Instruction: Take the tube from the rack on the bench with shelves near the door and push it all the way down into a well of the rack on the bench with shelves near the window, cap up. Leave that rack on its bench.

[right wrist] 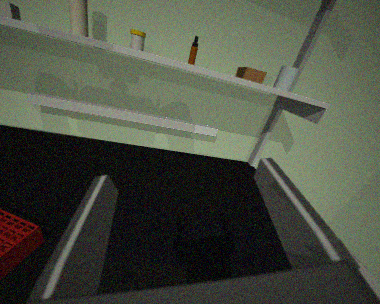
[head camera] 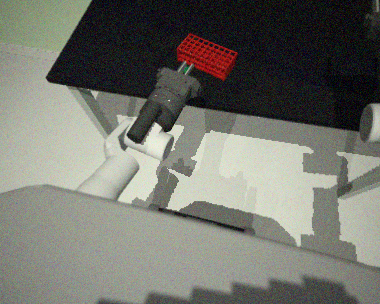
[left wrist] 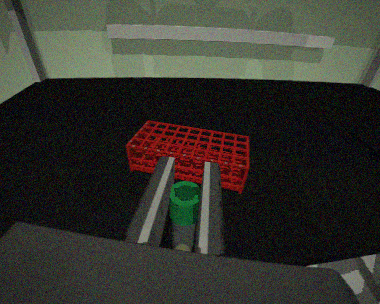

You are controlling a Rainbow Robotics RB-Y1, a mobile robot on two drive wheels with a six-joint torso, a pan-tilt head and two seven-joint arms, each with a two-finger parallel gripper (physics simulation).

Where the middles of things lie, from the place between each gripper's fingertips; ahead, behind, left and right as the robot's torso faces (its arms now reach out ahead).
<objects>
The tube with green cap (left wrist: 185, 196) is 40 cm to the left of my right hand, 28 cm below it and 6 cm behind it.
The tube with green cap is 6 cm below my left hand and 1 cm behind it.
</objects>
